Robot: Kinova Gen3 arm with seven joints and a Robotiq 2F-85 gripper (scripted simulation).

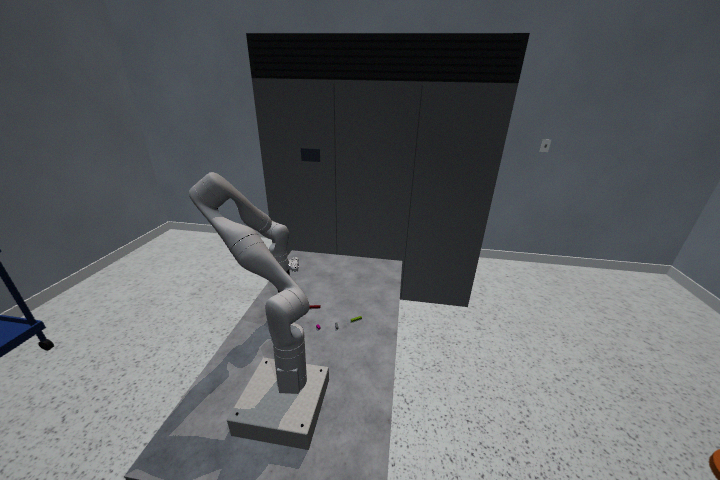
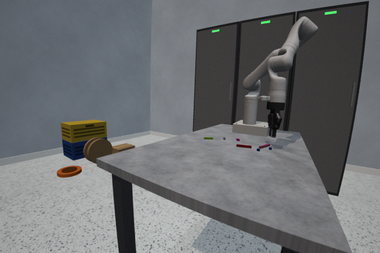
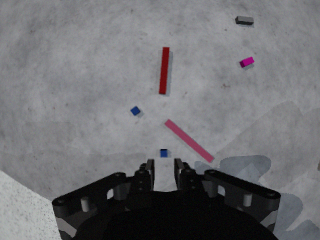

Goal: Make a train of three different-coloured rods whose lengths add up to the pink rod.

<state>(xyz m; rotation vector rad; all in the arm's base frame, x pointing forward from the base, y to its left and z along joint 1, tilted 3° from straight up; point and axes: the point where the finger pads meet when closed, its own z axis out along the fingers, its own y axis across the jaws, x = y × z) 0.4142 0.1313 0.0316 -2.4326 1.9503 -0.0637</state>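
The pink rod is 3 cm behind my hand, 3 cm to the right of it and 8 cm below it. Also, from my hand: magenta rod 10 cm behind, 17 cm to the right, 8 cm below; red rod 2 cm ahead, 12 cm to the right, 8 cm below; grey rod 9 cm behind, 24 cm to the right, 8 cm below.
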